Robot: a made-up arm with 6 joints. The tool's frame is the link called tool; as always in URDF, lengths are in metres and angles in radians.
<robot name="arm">
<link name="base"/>
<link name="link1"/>
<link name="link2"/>
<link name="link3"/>
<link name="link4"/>
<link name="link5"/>
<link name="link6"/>
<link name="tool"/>
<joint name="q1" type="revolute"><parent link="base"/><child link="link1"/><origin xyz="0 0 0.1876" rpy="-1.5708 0 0"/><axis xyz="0 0 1"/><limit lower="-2.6" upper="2.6" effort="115" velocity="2"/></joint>
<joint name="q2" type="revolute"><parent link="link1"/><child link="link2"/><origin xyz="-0.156 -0.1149 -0.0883" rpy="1.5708 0 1.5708"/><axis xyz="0 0 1"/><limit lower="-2.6" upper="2.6" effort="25" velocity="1.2"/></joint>
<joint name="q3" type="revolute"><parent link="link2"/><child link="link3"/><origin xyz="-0.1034 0.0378 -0.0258" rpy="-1.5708 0 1.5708"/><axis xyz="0 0 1"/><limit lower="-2.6" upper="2.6" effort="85" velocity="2.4"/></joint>
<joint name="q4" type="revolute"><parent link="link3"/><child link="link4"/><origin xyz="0.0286 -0.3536 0.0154" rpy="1.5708 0 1.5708"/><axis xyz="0 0 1"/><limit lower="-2.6" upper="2.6" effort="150" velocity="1.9"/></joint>
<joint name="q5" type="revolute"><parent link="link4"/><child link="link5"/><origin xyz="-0.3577 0.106 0.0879" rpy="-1.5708 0 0"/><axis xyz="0 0 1"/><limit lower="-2.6" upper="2.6" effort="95" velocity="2.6"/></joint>
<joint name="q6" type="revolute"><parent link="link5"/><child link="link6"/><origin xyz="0.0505 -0.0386 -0.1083" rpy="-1.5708 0 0"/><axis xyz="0 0 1"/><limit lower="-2.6" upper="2.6" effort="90" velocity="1.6"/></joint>
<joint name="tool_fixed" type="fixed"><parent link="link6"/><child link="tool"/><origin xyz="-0.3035 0.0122 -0.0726" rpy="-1.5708 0 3.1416"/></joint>
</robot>
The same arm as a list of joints. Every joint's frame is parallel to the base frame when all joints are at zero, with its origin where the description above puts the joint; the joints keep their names.
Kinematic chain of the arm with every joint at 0, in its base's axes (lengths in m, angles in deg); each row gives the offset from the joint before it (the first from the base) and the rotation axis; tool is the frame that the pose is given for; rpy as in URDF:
q1: xyz 0 0 0.1876 axis +y
q2: xyz -0.156 -0.0883 0.1149 axis +x
q3: xyz -0.0258 0.0378 0.1034 axis +z
q4: xyz 0.3536 0.0286 0.0154 axis +y
q5: xyz 0.3577 0.0879 0.106 axis +z
q6: xyz -0.0505 0.0386 -0.1083 axis -y
tool: xyz 0.3035 0.0726 -0.0122 rpy 0 0 0
Joint limits (deg, base to tool): -148.97..148.97 -148.97..148.97 -148.97..148.97 -148.97..148.97 -148.97..148.97 -148.97..148.97

